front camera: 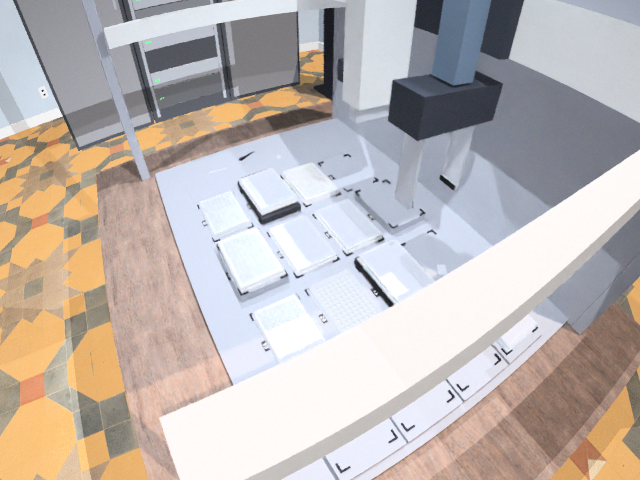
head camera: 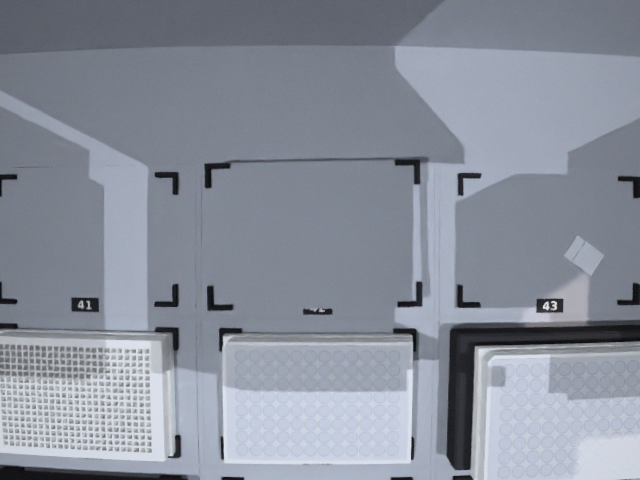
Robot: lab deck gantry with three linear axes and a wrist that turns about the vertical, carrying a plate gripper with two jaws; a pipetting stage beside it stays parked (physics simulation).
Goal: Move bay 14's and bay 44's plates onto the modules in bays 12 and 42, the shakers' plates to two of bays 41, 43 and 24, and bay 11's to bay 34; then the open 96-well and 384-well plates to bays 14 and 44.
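Places are measured from the robot's base along level axes (x left, y back, z up), in millimetres.
Pixels of known places: gripper, fingertip midpoint: (front camera: 426, 192); robot's base, origin of the base link: (front camera: 198, 206).
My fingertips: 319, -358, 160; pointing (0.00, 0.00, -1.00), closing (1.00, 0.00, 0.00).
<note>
Ahead of a thing's pixels: the offset from my fingertips to its middle, as dx, dy, dz. "spot": to the spot under its first point.
The gripper (front camera: 427, 193) is open, its jaws apart and empty, above the area of the bay 42 module {+48, +133, -149} (front camera: 387, 206) (head camera: 310, 232), which bears no plate. Bays 41 {spot: +39, +264, -160} (head camera: 126, 248) and 43 {spot: +39, +6, -160} (head camera: 496, 248) have no plate. A lidded plate {-276, +131, -134} (front camera: 251, 258) sits on the bay 12 module. Bay 11's plate {-276, +294, -153} (front camera: 224, 214) lies at the back left. The shakers' plates {-169, +294, -131} (front camera: 268, 191) {-64, -33, -131} (front camera: 395, 268) sit on dark bases; the second plate {spot: -63, -9, -124} (head camera: 547, 418) also shows in the head view. The open 384-well plate {-62, +294, -153} (front camera: 310, 181) (head camera: 77, 397) is in bay 31. The open 96-well plate {-169, -34, -153} (front camera: 343, 299) lies nearer the front beam.
Lidded plates {-169, +130, -153} (front camera: 303, 245) {-62, +130, -153} (front camera: 347, 224) {-276, -34, -153} (front camera: 288, 325) stand between and beside these; one plate {spot: -62, +130, -146} (head camera: 317, 403) is just below bay 42 in the head view. A plate {+45, -198, -138} (front camera: 516, 333) shows at the front right. The pale front beam (front camera: 403, 361) hides part of the deck.
</note>
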